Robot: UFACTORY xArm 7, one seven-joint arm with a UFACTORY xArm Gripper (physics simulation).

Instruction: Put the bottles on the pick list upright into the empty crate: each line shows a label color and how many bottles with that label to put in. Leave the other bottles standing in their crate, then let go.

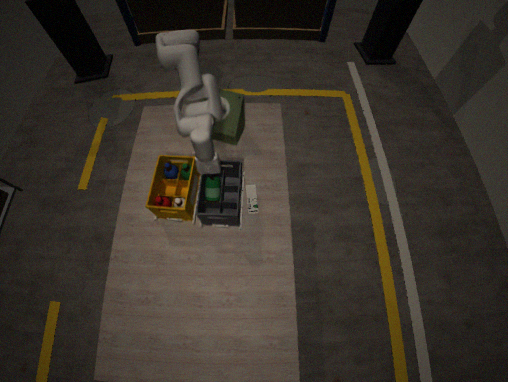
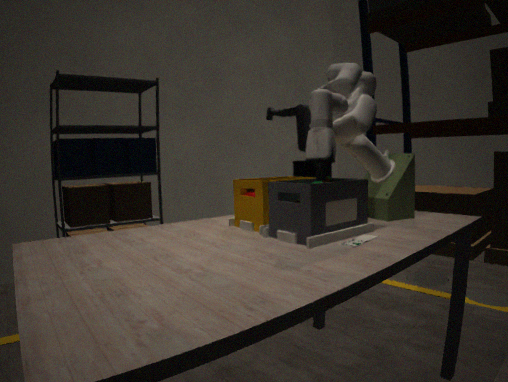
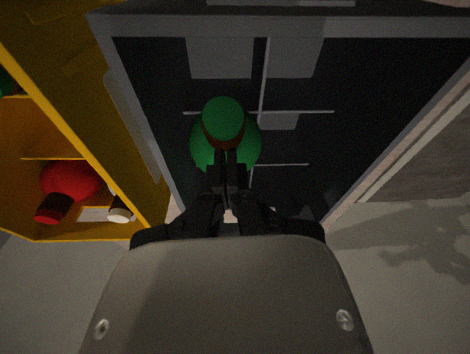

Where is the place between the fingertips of my gripper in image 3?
227,161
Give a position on a green bottle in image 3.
At 223,123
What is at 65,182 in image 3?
A red bottle.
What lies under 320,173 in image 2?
My gripper.
